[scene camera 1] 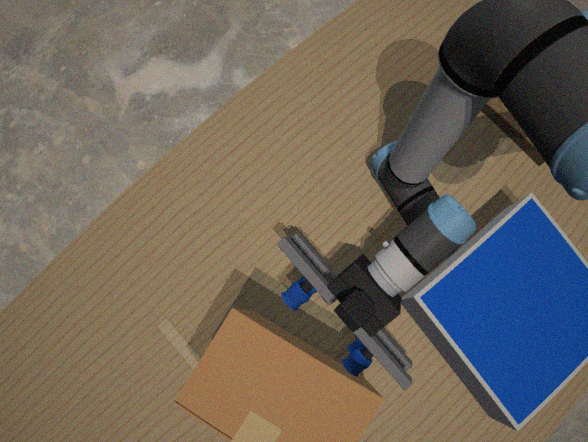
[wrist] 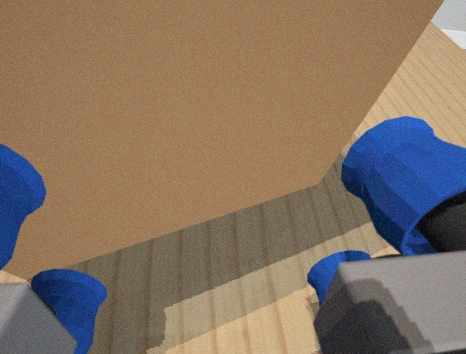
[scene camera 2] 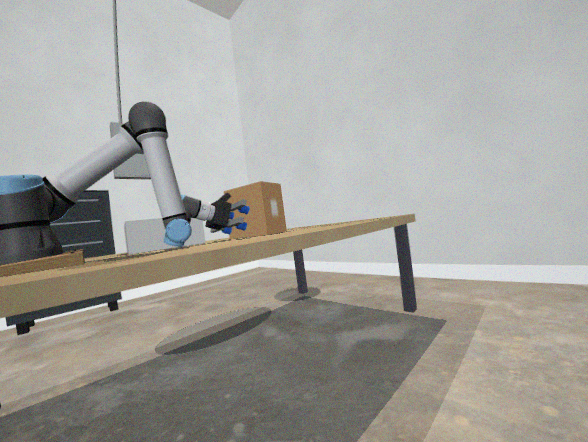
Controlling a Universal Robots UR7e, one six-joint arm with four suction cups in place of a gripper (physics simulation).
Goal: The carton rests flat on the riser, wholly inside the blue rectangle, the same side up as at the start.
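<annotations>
My suction head [scene camera 1: 355,363] is stuck to a brown carton [scene camera 1: 254,373]; the carton still rests on the table. A riser with blue rectangle [scene camera 1: 500,310] rests on the table.
</annotations>
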